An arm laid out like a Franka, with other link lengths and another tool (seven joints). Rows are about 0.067 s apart.
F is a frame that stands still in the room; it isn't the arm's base.
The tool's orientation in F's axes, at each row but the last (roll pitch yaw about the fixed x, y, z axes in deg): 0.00 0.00 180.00; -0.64 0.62 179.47; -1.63 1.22 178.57; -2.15 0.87 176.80; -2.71 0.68 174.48; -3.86 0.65 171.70; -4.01 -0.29 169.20; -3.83 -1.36 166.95; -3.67 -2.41 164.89; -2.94 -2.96 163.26
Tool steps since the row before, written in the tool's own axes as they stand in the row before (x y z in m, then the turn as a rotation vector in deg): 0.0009 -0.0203 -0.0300 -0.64 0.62 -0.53; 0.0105 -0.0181 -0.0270 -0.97 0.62 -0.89; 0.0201 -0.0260 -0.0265 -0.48 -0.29 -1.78; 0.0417 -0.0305 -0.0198 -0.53 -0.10 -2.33; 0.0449 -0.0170 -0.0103 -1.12 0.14 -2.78; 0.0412 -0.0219 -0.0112 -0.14 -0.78 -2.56; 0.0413 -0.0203 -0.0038 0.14 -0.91 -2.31; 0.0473 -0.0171 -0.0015 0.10 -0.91 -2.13; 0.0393 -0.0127 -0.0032 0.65 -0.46 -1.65; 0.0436 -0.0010 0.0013 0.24 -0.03 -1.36
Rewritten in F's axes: -0.0009 0.0203 -0.0300 0.64 -0.62 -0.53; -0.0100 0.0185 -0.0269 0.97 -0.62 -0.89; -0.0189 0.0272 -0.0262 0.53 0.33 -1.76; -0.0396 0.0335 -0.0193 0.57 0.16 -2.32; -0.0429 0.0217 -0.0100 1.15 -0.12 -2.77; -0.0374 0.0283 -0.0102 0.30 0.92 -2.50; -0.0367 0.0279 -0.0022 0.05 1.08 -2.24; -0.0422 0.0274 0.0008 0.09 1.06 -2.06; -0.0346 0.0227 -0.0007 -0.55 0.73 -1.59; -0.0414 0.0134 0.0036 -0.27 0.18 -1.34
